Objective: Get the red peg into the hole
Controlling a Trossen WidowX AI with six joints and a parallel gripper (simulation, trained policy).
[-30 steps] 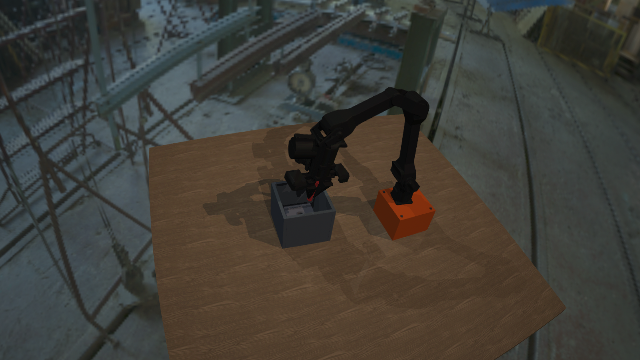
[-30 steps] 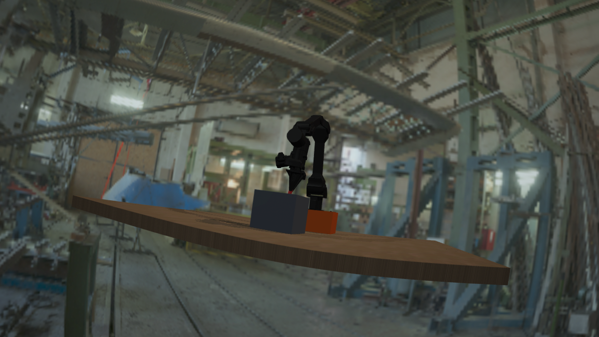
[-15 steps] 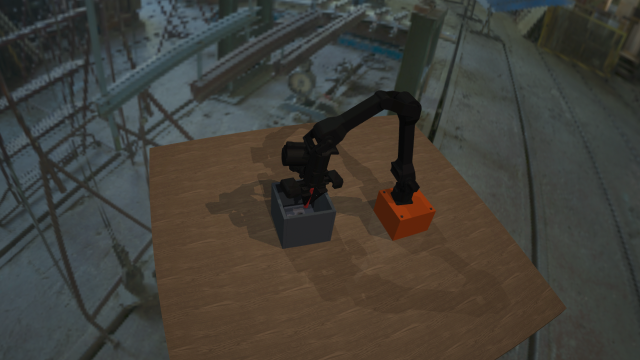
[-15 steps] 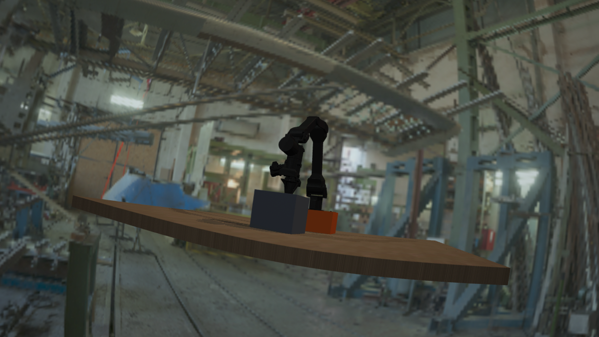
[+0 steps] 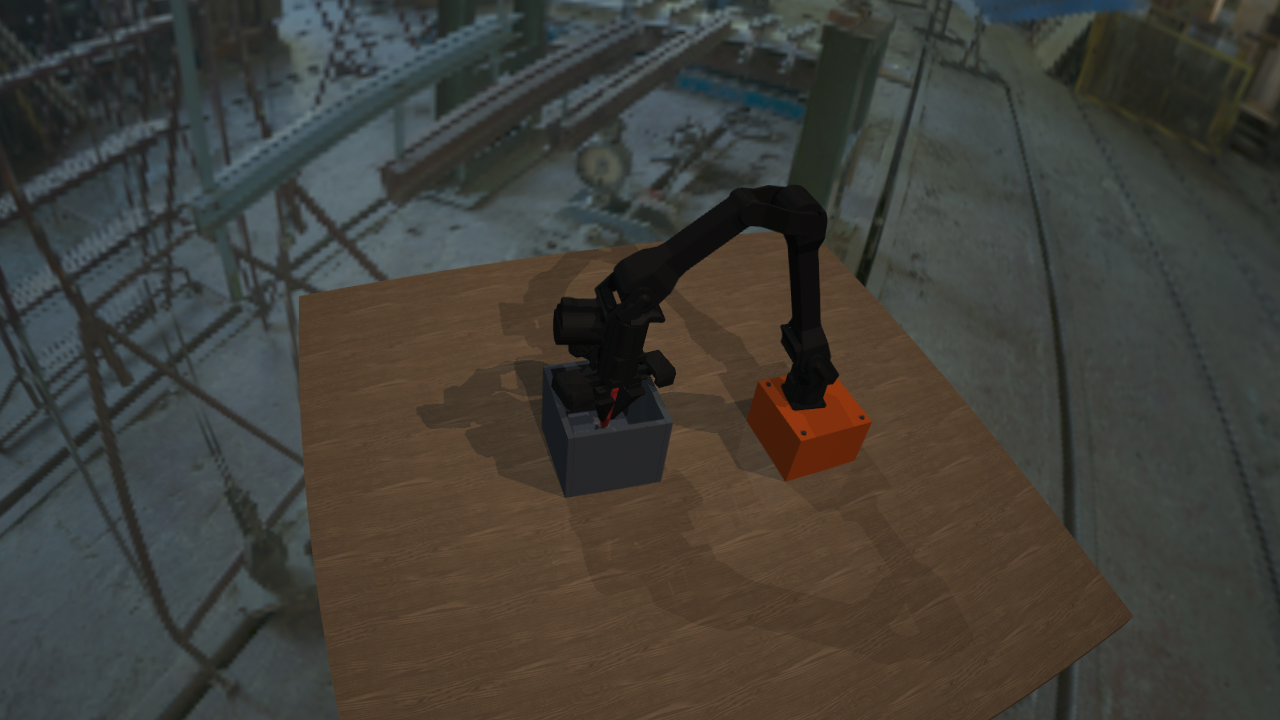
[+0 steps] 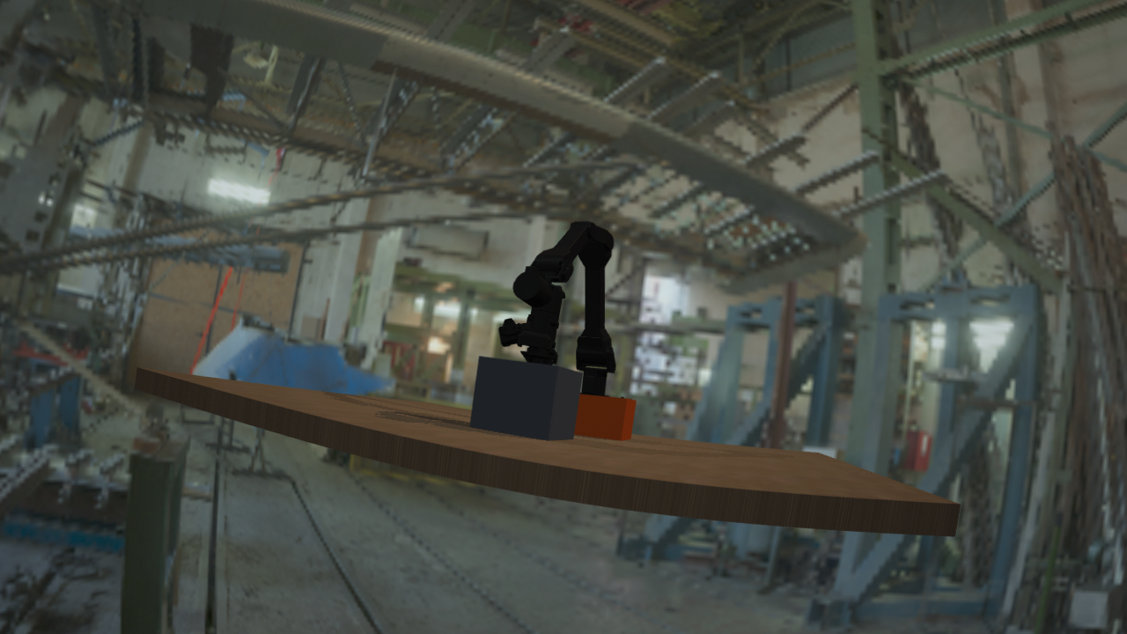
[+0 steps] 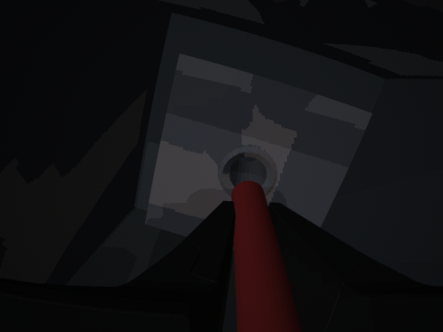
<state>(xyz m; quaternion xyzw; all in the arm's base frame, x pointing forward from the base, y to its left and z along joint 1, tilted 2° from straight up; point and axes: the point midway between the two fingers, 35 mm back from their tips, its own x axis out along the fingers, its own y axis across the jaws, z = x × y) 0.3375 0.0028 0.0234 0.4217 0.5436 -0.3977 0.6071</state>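
The red peg lies 3 cm above my gripper tip. Round my gripper tip: grey plate 4 cm below.
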